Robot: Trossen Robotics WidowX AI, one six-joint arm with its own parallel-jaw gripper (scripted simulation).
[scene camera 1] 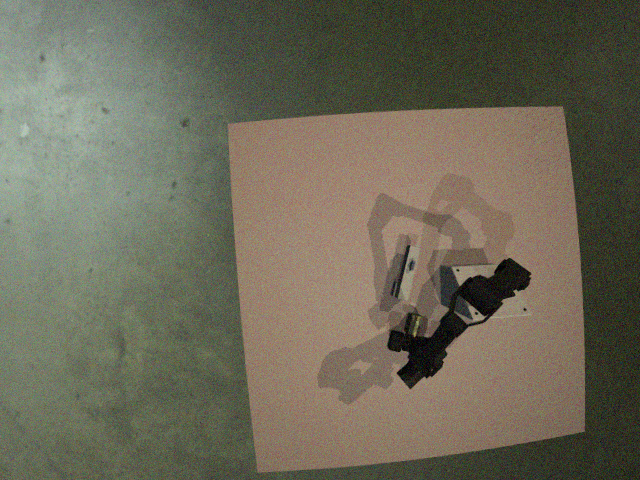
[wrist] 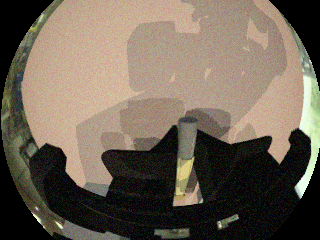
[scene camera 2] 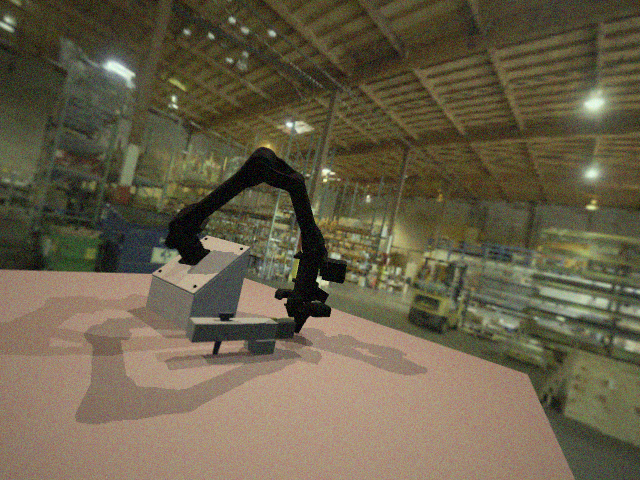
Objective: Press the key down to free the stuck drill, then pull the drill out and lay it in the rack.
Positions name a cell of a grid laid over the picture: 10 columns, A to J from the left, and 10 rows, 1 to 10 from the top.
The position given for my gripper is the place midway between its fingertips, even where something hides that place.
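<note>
A drill (wrist: F6) is visible. My gripper (scene camera 2: E7) is visible too, and the wrist view shows it as well (wrist: F6).
</note>
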